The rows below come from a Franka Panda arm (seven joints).
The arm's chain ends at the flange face. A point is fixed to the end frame.
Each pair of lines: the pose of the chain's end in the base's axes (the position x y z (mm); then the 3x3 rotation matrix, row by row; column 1 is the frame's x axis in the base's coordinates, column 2 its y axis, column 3 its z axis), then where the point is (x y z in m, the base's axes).
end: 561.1 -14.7 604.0; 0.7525 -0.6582 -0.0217; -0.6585 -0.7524 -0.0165; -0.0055 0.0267 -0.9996
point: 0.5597 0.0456 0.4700
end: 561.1 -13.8 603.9; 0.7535 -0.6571 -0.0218; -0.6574 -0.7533 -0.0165; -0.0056 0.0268 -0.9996
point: 0.5596 0.0465 0.4699
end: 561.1 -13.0 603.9; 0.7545 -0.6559 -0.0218; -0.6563 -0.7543 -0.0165; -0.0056 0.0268 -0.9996
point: 0.5595 0.0473 0.4699
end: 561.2 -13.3 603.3; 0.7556 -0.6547 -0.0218; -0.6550 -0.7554 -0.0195; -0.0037 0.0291 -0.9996
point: 0.5595 0.0466 0.4691
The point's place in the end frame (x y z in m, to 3 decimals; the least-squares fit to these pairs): -0.040 -0.048 0.133
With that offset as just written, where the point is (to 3 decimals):
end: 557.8 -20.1 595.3; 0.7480 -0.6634 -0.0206; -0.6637 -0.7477 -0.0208; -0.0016 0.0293 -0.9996
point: 0.557 0.040 0.461
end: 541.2 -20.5 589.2; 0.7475 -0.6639 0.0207; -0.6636 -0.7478 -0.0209; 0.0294 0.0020 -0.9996
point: 0.546 0.039 0.455
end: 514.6 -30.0 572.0; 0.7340 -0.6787 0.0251; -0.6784 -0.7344 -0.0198; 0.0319 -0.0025 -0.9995
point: 0.521 0.030 0.438
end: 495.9 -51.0 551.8; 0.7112 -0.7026 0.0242; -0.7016 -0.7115 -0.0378; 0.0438 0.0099 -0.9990
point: 0.504 0.006 0.417
